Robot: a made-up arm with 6 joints. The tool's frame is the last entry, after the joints. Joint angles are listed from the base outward.
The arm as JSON. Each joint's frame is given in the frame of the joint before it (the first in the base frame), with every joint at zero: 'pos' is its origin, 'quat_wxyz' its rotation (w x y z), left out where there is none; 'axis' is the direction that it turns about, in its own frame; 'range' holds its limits. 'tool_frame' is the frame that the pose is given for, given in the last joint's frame.
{
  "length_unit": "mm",
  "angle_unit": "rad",
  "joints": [
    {
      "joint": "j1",
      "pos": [
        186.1,
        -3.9,
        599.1
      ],
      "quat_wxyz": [
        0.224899,
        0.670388,
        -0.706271,
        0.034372
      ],
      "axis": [
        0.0,
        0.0,
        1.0
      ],
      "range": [
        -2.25,
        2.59
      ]
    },
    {
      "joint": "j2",
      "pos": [
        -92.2,
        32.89,
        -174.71
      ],
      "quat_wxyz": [
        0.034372,
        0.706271,
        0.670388,
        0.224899
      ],
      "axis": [
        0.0,
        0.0,
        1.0
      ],
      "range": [
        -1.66,
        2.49
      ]
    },
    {
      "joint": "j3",
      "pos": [
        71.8,
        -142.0,
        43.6
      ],
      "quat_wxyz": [
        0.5,
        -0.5,
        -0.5,
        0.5
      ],
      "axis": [
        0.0,
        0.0,
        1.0
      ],
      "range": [
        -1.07,
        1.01
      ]
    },
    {
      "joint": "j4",
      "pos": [
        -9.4,
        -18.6,
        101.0
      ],
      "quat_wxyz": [
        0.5,
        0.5,
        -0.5,
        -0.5
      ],
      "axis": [
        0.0,
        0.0,
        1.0
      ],
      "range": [
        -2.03,
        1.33
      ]
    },
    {
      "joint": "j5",
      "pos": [
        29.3,
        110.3,
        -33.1
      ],
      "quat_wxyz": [
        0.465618,
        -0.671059,
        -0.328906,
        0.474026
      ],
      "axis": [
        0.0,
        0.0,
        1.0
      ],
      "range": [
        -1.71,
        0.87
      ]
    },
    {
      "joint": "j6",
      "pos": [
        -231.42,
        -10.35,
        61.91
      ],
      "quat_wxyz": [
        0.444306,
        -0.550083,
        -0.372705,
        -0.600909
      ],
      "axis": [
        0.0,
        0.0,
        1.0
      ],
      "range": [
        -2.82,
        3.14
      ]
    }
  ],
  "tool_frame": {
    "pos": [
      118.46,
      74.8,
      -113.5
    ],
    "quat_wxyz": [
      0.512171,
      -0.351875,
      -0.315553,
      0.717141
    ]
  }
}
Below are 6 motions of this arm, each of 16 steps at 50 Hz.
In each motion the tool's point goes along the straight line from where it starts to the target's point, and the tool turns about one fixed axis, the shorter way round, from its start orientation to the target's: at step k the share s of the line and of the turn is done. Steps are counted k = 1, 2, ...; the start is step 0. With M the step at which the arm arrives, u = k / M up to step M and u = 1 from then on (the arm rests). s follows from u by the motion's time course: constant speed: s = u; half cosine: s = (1 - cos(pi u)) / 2; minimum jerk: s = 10 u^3 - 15 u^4 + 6 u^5.
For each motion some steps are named. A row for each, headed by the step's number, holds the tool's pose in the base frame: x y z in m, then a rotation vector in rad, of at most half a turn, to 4 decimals.
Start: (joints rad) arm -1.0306 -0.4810 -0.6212 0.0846 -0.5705 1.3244
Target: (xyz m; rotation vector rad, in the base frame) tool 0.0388 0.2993 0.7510 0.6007 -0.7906 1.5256
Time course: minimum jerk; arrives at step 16
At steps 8, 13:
8: 0.0344 0.2796 0.7825 0.7603 -0.8315 1.6025
13: 0.0384 0.2974 0.7541 0.6161 -0.7947 1.5333

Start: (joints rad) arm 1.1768 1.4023 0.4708 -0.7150 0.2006 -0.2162
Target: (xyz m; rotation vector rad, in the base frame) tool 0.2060 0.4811 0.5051 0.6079 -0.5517 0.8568
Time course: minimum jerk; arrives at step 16
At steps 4, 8, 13, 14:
4: 0.3753 0.4995 0.5840 0.6812 -0.9730 0.6457
8: 0.3004 0.4914 0.5491 0.6513 -0.7882 0.7433
13: 0.2152 0.4821 0.5094 0.6124 -0.5749 0.8462
14: 0.2090 0.4814 0.5065 0.6094 -0.5593 0.8533

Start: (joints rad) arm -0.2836 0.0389 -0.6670 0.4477 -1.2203 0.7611
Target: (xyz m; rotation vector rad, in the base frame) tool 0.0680 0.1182 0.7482 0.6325 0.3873 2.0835
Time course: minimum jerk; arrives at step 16
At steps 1, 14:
1: 0.0780 0.1891 0.7818 0.7064 0.2426 1.6589
14: 0.0682 0.1193 0.7487 0.6340 0.3849 2.0767

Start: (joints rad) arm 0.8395 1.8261 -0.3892 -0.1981 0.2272 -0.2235
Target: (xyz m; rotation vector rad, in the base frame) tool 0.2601 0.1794 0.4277 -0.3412 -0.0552 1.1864
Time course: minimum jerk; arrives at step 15
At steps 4, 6, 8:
4: 0.1693 0.2926 0.4342 0.0457 -0.3060 1.3389
6: 0.1895 0.2674 0.4327 -0.0420 -0.2501 1.3086
8: 0.2148 0.2358 0.4309 -0.1505 -0.1801 1.2676

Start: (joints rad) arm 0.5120 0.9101 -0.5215 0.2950 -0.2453 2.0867
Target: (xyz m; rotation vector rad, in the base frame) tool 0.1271 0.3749 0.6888 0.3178 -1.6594 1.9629
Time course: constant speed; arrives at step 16
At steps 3, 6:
3: 0.0865 0.3803 0.6910 0.3747 -1.8275 1.9582
6: 0.0959 0.3790 0.6905 0.3614 -1.7886 1.9601

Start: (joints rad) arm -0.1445 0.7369 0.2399 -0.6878 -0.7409 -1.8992
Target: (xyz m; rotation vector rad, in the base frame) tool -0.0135 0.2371 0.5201 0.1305 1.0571 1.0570
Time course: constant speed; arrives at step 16
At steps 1, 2, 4, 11, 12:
1: 0.0703 0.1742 0.5026 -0.1460 0.8375 1.0573
2: 0.0647 0.1784 0.5037 -0.1279 0.8525 1.0579
4: 0.0536 0.1868 0.5061 -0.0915 0.8823 1.0589
11: 0.0144 0.2161 0.5143 0.0372 0.9851 1.0594
12: 0.0089 0.2203 0.5154 0.0558 0.9996 1.0591

